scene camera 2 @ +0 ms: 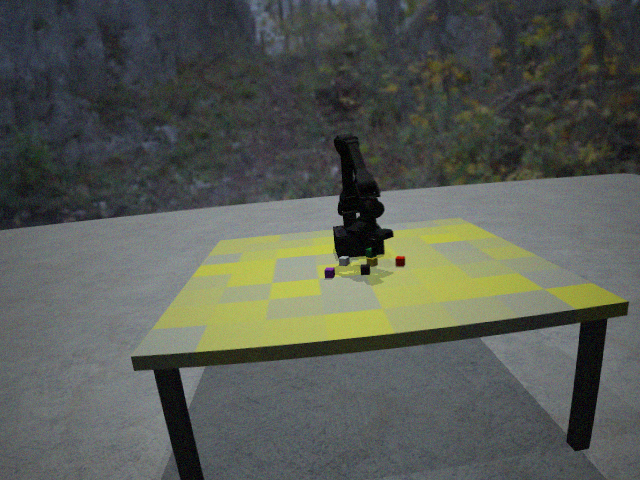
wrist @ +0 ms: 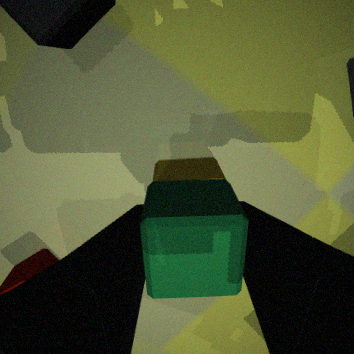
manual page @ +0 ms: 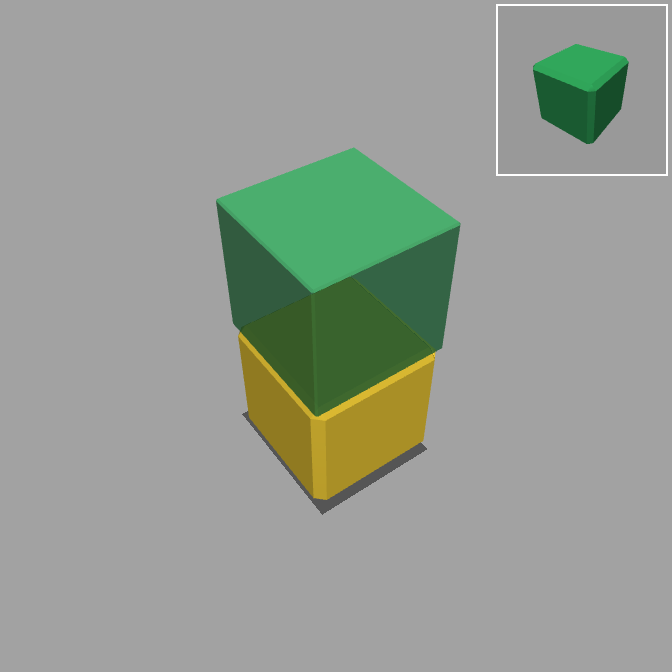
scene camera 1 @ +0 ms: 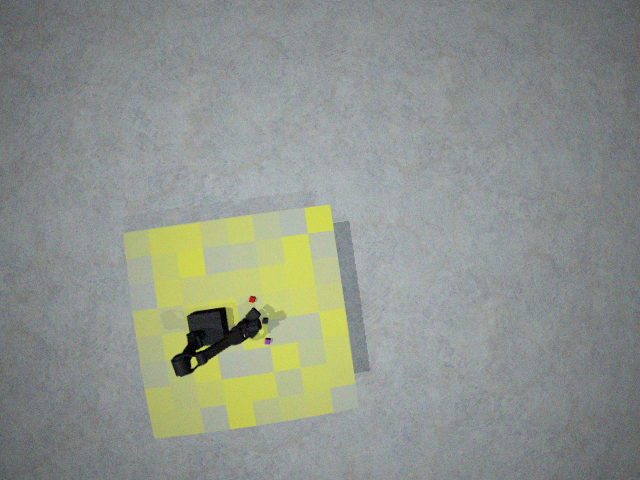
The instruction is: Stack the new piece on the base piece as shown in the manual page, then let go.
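Where they show: gripper, fingertip midpoint: [scene camera 2: 370, 254] [wrist: 189, 214] [scene camera 1: 249, 318]; arm's base, link origin: [scene camera 1: 199, 334].
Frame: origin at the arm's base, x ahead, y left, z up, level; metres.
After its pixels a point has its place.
Note:
The green cube [scene camera 2: 369, 252] {y -0.023, x 0.285, z -0.041 m} [wrist: 195, 257] {y -0.015, x 0.274, z -0.032 m} is held upright between the two dark fingers of my gripper [scene camera 2: 369, 251] {y -0.017, x 0.275, z -0.054 m} [wrist: 189, 214] {y -0.017, x 0.275, z -0.054 m}. The gripper is shut on it. The yellow-brown cube [scene camera 2: 371, 261] {y -0.018, x 0.287, z -0.076 m} [wrist: 189, 170] {y -0.024, x 0.277, z -0.078 m} stands on the table below the green cube. In the wrist view its far part shows past the green cube's far edge and the rest is hidden. In scene camera 2 the green cube appears over it, slightly to the left; whether they touch is unclear. Both cubes are hidden under the arm in scene camera 1.
A red cube [scene camera 1: 252, 299] {y 0.082, x 0.328, z -0.066 m} [scene camera 2: 400, 260] {y 0.075, x 0.337, z -0.074 m} [wrist: 32, 270] {y 0.060, x 0.327, z -0.076 m}, a black cube [scene camera 1: 265, 320] {y -0.062, x 0.359, z -0.066 m} [scene camera 2: 364, 269] {y -0.074, x 0.367, z -0.076 m} [wrist: 60, 22] {y -0.057, x 0.342, z -0.067 m}, a purple cube [scene camera 1: 267, 341] {y -0.185, x 0.328, z -0.066 m} [scene camera 2: 329, 272] {y -0.192, x 0.341, z -0.075 m} and a light grey cube [scene camera 2: 343, 260] {y -0.106, x 0.224, z -0.075 m} stand around them on the yellow-grey table [scene camera 1: 289, 403] {y -0.611, x 0.313, z -0.097 m} [scene camera 2: 356, 322] {y -0.227, x 0.732, z -0.097 m}.

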